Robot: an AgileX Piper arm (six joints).
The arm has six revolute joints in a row. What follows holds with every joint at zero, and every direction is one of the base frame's. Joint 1 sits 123 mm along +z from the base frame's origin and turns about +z. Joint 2 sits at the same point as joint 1 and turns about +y. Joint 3 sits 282.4 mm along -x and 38.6 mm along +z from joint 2 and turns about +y. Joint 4 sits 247.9 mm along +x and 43.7 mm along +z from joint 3 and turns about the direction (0.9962, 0, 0.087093). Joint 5 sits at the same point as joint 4 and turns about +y. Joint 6 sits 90.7 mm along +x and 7.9 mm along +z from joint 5 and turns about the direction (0.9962, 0, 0.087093). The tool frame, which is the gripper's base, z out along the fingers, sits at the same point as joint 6; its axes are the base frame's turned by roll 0, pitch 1.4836 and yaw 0 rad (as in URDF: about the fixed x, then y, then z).
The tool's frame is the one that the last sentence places.
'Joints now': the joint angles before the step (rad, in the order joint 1, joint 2, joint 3, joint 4, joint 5, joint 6). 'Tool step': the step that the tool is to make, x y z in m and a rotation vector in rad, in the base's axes. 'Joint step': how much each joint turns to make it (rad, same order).
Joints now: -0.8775 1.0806 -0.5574 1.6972 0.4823 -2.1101
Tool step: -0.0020 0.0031 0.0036 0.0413 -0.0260 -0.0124
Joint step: 0.0003 -0.0205 0.0000 -0.0216 0.0034 0.0780
